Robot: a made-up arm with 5 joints.
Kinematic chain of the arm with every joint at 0, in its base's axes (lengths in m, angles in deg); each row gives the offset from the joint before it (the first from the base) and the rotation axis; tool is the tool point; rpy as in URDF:
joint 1: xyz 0 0 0.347 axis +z
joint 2: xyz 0 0 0 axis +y
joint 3: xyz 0.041 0 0.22 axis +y
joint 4: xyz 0.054 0 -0.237 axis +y
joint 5: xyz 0.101 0 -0.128 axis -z
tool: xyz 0 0 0 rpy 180 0 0
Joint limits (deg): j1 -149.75..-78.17 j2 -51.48..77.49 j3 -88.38..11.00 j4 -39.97..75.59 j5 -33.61..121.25
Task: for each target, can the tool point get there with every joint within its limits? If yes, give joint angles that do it. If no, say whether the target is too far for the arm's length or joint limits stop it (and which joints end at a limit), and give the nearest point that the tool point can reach.
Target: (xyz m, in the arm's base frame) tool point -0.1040 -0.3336 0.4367
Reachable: yes | joints -107.32 -15.99 -29.89 -3.42 -7.53
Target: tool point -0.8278 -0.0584 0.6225
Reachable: no: too far | nearest point -0.4454 -0.2597 0.5378 | short by 0.440 m
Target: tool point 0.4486 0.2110 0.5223
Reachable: no: joint limits stop it (at a limit: joint 1, joint 2, joint 3) | nearest point 0.1376 0.0802 0.3641 | short by 0.373 m
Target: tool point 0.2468 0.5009 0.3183
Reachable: no: joint limits stop it (at a limit: joint 2, joint 3) | nearest point 0.0772 0.1567 0.3015 | short by 0.384 m
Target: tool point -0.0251 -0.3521 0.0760
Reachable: yes | joints -94.08 59.86 -50.83 -21.37 59.77
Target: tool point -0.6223 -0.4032 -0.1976
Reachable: no: too far | nearest point -0.3774 -0.2445 0.0314 | short by 0.371 m
